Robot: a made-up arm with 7 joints.
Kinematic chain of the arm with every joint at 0, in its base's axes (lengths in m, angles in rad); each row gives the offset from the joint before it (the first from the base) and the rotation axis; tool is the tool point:
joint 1: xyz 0 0 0.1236 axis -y
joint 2: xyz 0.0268 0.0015 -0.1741 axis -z
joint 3: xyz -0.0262 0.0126 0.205 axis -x
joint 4: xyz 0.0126 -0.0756 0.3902 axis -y
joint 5: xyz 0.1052 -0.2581 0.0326 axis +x
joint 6: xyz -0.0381 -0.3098 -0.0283 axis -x
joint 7: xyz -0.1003 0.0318 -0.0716 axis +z
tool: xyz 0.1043 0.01 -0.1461
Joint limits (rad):
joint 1: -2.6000..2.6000
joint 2: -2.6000..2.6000
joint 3: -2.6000..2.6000
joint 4: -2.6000..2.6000
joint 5: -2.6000..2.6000
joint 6: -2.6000..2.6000
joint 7: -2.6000..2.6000
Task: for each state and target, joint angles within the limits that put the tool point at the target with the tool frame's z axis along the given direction. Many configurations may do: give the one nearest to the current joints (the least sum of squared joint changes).
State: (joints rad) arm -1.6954 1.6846 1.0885 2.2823 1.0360 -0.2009 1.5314
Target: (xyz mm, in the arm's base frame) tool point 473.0 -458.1 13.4 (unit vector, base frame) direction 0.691 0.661 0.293
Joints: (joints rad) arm -1.2697 2.4183 1.3391 2.3262 0.8390 -0.1806 1.0173
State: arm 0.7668 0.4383 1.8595 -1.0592 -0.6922 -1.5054 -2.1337
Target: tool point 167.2 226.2 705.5 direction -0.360 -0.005 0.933
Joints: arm 0.8025 1.0789 1.8840 -1.2344 -0.6050 -1.9589 -1.5947
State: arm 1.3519 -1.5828 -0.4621 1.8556 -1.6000 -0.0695 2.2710
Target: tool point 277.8 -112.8 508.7 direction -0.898 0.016 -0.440
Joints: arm 1.2057 -1.6531 -0.7025 2.1526 -2.0912 -0.4292 2.3658
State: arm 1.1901 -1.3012 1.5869 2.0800 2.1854 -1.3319 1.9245
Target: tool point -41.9 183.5 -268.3 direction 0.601 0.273 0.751
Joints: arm 1.8034 -1.4062 2.1314 1.4244 2.6000 -1.7330 1.8989
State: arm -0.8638 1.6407 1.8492 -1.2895 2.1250 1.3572 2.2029
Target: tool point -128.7 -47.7 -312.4 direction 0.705 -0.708 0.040
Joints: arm -1.1773 2.2958 2.0140 -0.9026 2.4599 1.3875 2.0575
